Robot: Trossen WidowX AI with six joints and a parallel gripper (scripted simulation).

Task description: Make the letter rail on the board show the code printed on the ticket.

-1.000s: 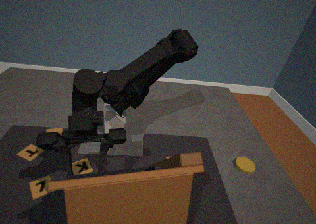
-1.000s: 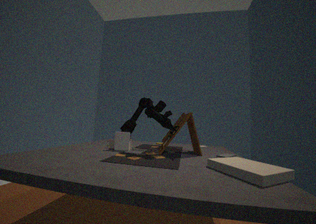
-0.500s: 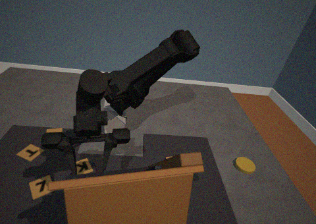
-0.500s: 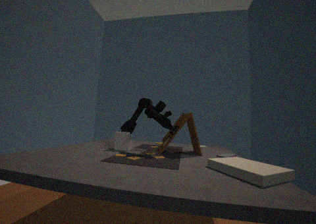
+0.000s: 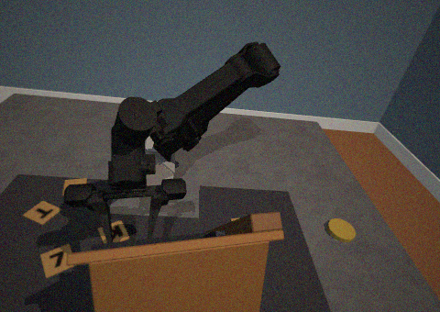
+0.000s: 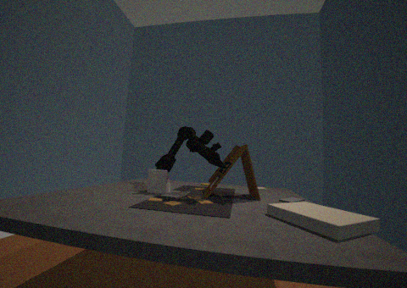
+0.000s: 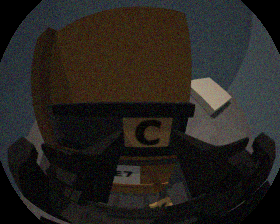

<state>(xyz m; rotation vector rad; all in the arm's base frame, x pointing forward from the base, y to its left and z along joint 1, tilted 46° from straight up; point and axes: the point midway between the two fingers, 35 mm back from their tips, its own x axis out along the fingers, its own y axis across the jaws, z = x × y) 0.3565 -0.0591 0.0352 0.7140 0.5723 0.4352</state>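
The ticket lies 6 cm behind my gripper tip, 4 cm to the left of it and 8 cm below it. Round my gripper tip: dark mat: 18 cm behind, 1 cm to the left, 16 cm below; then tile: 30 cm behind, 21 cm to the right, 16 cm below; then long white slab: 35 cm ahead, 33 cm to the right, 14 cm below.
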